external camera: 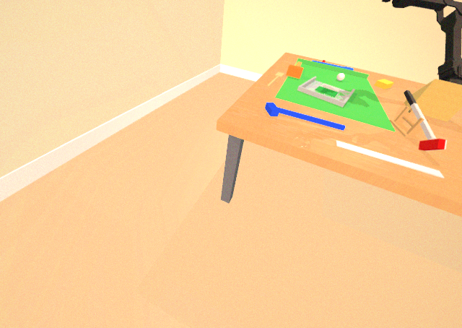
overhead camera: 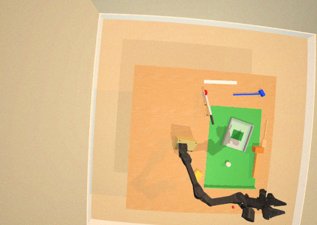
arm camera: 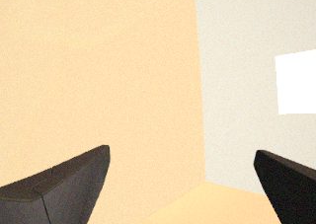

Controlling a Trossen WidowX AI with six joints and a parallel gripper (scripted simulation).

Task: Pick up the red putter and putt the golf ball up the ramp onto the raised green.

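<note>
My gripper tip is 290 mm past the wooden rack, 520 mm to the right of it and 520 mm above it. Also, from my gripper tip: white golf ball 80 mm behind, 40 mm to the left, 540 mm below; then yellow block 360 mm behind, 70 mm to the right, 550 mm below; then small red ball 380 mm to the right, 550 mm below.
</note>
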